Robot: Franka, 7 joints.
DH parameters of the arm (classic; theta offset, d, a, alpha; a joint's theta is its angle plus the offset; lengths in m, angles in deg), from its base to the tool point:
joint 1: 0 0.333 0 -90
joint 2: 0 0 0 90
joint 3: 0 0.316 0.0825 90
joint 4: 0 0 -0.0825 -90
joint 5: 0 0.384 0 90
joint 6: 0 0 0.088 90
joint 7: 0 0.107 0 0
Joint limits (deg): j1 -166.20..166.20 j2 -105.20..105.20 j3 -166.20..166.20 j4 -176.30..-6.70 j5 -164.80..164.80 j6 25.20..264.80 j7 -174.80..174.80
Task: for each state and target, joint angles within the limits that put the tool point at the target. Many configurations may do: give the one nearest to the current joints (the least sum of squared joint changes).
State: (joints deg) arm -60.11 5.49 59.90 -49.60 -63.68 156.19 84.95
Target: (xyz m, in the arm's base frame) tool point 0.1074 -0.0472 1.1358
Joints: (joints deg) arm -63.78 11.06 61.69 -9.98 -62.49 190.31 84.95
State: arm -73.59 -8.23 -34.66 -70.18 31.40 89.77 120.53
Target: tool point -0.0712 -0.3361 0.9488
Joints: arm -70.53 -20.05 -27.10 -67.70 32.71 84.51 120.53
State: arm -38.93 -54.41 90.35 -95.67 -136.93 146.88 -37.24
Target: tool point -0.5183 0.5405 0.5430
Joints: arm 1.00 -56.12 100.46 -73.03 -136.50 145.22 -37.24
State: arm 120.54 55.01 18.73 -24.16 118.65 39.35 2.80
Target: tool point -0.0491 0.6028 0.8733
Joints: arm 83.69 41.26 14.90 -23.74 132.35 81.23 2.80
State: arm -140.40 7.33 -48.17 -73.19 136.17 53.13 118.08
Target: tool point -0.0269 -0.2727 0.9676
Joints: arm -110.77 -11.35 -6.12 -73.04 123.92 37.79 118.08
